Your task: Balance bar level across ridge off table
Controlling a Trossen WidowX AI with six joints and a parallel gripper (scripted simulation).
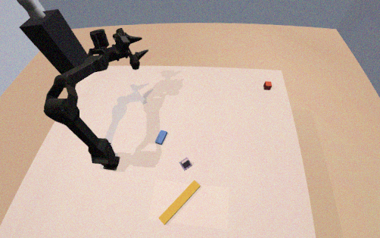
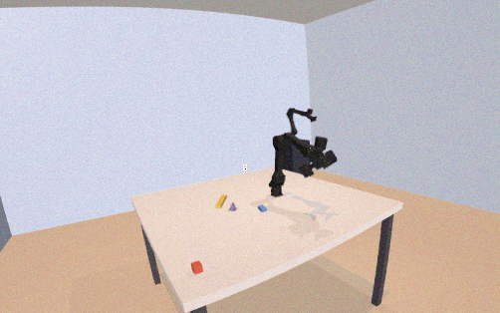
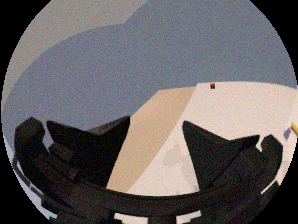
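The yellow bar lies 61 cm to the right of my gripper tip, 26 cm below it and 23 cm ahead of it. From my gripper tip the other things lie so: blue block (34 cm to the right, 26 cm below, 10 cm ahead); then red cube (63 cm ahead, 25 cm below, 1 cm to the left).
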